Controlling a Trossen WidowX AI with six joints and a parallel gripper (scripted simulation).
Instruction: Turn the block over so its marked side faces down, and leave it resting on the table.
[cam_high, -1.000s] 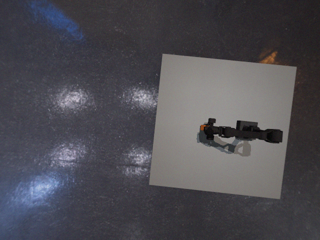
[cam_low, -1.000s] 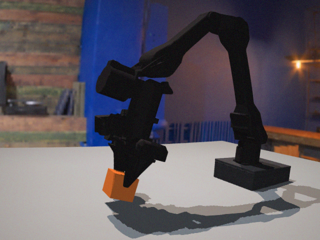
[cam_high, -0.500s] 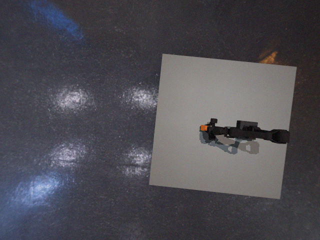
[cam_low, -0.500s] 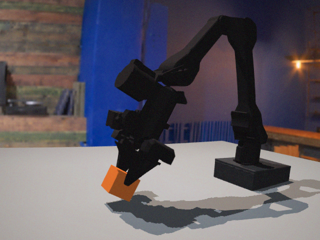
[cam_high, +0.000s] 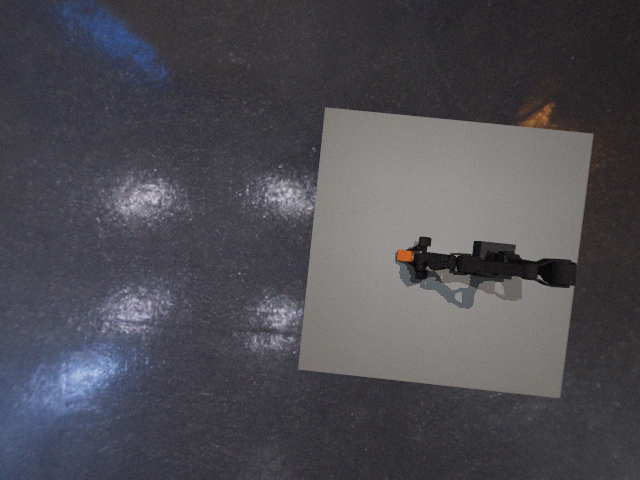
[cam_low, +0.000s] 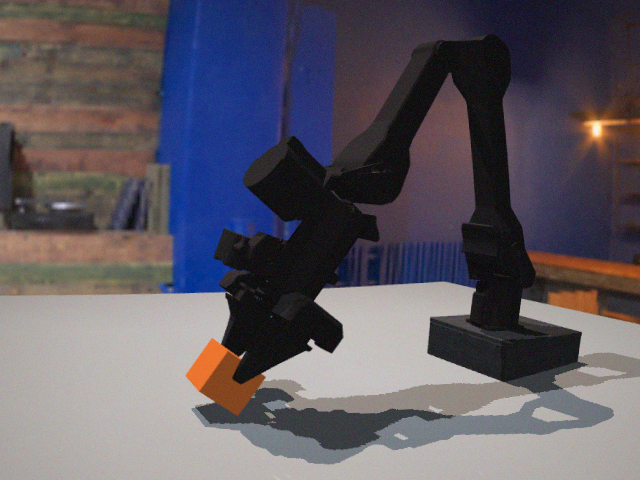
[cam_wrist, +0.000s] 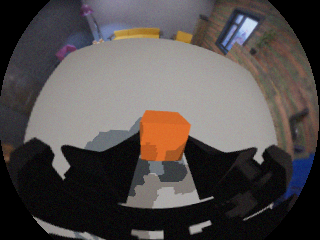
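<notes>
My gripper tip is 1 cm past the orange block and 1 cm above it.
</notes>
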